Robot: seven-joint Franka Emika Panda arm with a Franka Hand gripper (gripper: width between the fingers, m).
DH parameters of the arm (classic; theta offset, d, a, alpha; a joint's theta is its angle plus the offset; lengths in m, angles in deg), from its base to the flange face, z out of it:
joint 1: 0 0.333 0 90
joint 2: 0 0 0 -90
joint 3: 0 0.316 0.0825 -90
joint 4: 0 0 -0.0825 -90
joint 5: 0 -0.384 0 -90
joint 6: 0 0 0.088 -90
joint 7: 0 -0.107 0 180
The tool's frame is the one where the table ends.
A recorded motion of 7 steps. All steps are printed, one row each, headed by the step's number.
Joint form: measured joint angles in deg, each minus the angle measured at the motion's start. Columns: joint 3, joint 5, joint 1, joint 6, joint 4, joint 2, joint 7.
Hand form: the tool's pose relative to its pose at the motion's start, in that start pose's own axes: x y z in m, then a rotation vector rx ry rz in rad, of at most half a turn. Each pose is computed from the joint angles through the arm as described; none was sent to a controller.
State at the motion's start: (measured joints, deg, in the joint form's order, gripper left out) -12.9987 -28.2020 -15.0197 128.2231 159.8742 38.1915 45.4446
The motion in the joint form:
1: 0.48 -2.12 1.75 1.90 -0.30 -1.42 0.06
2: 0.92 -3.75 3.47 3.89 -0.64 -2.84 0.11
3: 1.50 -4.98 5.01 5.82 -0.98 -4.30 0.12
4: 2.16 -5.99 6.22 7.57 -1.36 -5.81 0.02
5: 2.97 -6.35 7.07 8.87 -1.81 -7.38 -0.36
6: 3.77 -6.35 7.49 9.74 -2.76 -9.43 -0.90
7: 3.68 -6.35 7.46 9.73 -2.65 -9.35 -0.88
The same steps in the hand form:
1: 0.0082 -0.0052 0.0089 0.0086 0.0112 -0.0012
2: 0.0160 -0.0101 0.0174 0.0106 0.0194 -0.0061
3: 0.0230 -0.0149 0.0262 0.0077 0.0221 -0.0138
4: 0.0292 -0.0189 0.0347 0.0023 0.0219 -0.0184
5: 0.0345 -0.0224 0.0433 -0.0062 0.0118 -0.0235
6: 0.0410 -0.0233 0.0513 -0.0164 -0.0035 -0.0242
7: 0.0402 -0.0228 0.0512 -0.0160 -0.0032 -0.0225

